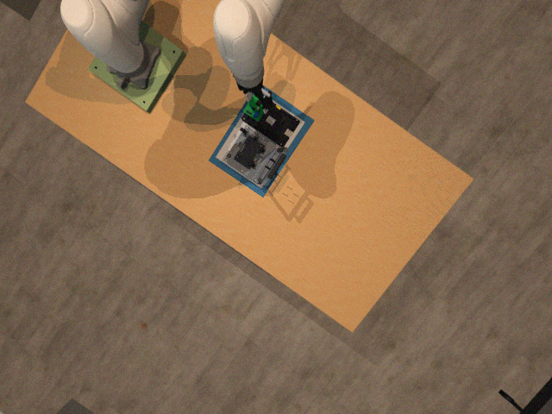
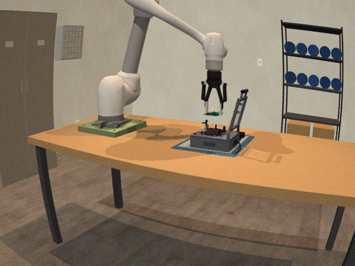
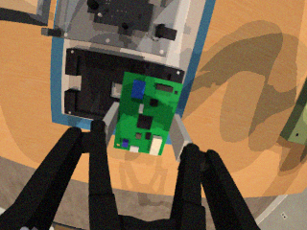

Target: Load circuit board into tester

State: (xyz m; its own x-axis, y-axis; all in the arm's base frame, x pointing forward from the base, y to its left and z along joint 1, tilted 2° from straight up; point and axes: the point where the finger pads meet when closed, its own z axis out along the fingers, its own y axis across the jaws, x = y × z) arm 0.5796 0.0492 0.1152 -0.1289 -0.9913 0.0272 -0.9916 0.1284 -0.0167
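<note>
Now: the green circuit board 20 mm below my hand. Also, from my hand: lid 190 mm to the right, 160 mm ahead, 40 mm above; then latch hook 110 mm to the right, 50 mm below, 20 mm behind; then grey tester 140 mm to the right, 70 mm ahead, 30 mm below.
</note>
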